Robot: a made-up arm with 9 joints. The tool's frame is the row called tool.
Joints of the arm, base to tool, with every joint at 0 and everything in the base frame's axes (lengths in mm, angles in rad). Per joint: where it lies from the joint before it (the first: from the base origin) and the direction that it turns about. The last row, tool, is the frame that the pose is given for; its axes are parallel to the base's.
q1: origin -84 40 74 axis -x
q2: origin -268 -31 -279 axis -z
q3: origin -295 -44 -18 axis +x
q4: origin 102 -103 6 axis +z
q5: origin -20 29 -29 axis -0.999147 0.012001 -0.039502
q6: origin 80 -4 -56 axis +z
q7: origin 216 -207 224 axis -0.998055 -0.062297 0.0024
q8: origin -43 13 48 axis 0.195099 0.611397 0.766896
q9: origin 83 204 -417 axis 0.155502 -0.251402 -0.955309
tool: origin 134 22 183
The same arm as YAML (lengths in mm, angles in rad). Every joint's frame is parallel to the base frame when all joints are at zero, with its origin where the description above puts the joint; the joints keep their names.
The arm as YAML. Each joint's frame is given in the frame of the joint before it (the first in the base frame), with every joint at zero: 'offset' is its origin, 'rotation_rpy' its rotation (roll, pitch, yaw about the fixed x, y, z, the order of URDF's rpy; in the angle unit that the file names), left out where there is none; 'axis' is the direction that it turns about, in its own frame. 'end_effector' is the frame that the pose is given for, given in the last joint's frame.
length_unit: mm
angle_unit: rad
chain:
  - id: q1
    offset: [-84.0, 40.0, 74.0]
    axis: [-1.0, 0.0, 0.0]
  - id: q2
    offset: [-268.0, -31.0, -279.0]
    axis: [0.0, 0.0, -1.0]
  - id: q3
    offset: [-295.0, -44.0, -18.0]
    axis: [1.0, 0.0, 0.0]
  - id: q4
    offset: [102.0, -103.0, 6.0]
    axis: [0.0, 0.0, 1.0]
  - id: q5
    offset: [-20.0, 29.0, -29.0]
    axis: [-0.999147, 0.012001, -0.039502]
  - id: q6
    offset: [80.0, -4.0, -56.0]
    axis: [0.0, 0.0, 1.0]
  - id: q7
    offset: [216.0, -207.0, 224.0]
    axis: [-0.998055, -0.062297, 0.0024]
  - id: q8
    offset: [-43.0, 13.0, 48.0]
    axis: [0.195099, 0.611397, 0.766896]
  - id: q9
    offset: [83.0, 204.0, -417.0]
    axis: [0.155502, -0.251402, -0.955309]
end_effector:
  offset: [134.0, 22.0, 183.0]

